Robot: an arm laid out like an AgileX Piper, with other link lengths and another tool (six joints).
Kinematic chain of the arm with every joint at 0, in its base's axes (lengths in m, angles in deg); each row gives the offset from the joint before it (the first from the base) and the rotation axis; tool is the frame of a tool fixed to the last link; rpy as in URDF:
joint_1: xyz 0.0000 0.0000 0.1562 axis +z
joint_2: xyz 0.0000 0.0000 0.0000 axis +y
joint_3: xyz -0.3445 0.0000 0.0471 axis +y
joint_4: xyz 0.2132 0.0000 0.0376 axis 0.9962 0 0.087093
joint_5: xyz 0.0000 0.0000 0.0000 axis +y
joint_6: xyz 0.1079 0.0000 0.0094 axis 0.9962 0 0.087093
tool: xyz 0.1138 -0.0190 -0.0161 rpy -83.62 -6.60 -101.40
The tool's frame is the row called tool.
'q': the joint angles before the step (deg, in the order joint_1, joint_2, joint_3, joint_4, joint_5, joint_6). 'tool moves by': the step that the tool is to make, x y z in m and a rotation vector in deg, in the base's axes. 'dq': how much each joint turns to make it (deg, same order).
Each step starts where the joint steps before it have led.
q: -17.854 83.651 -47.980 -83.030 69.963 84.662
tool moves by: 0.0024 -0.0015 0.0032 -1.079 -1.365 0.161
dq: -0.005 0.004 -0.092 -1.174 -0.005 1.651
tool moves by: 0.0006 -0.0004 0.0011 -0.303 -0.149 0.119
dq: 0.011 -0.012 -0.019 -0.339 0.010 0.220
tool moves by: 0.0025 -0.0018 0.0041 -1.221 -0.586 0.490
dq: -0.016 0.007 -0.020 -1.440 -0.013 0.981
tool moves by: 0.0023 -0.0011 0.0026 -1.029 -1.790 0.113
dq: 0.018 -0.009 0.021 -1.161 0.015 2.167
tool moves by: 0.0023 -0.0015 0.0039 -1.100 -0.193 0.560
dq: -0.008 0.011 0.005 -1.335 -0.007 0.571
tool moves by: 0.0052 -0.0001 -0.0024 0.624 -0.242 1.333
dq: -0.004 -0.002 -0.012 -0.100 -1.491 -0.014
